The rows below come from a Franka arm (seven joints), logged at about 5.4 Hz.
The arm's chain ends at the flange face. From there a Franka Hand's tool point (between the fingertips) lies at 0.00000 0.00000 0.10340 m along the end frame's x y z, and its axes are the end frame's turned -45 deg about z.
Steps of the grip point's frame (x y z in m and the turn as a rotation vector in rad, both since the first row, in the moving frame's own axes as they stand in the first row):
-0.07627 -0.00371 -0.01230 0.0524 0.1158 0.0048
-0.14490 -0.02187 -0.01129 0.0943 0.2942 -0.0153
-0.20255 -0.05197 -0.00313 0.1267 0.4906 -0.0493
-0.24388 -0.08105 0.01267 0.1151 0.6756 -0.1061
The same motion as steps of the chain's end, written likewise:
-0.06121 0.06356 -0.01147 0.1189 0.0448 0.0048
-0.13209 0.11506 -0.00639 0.2747 0.1414 -0.0153
-0.20436 0.15033 0.00986 0.4365 0.2573 -0.0493
-0.26459 0.17051 0.03599 0.5591 0.3963 -0.1061

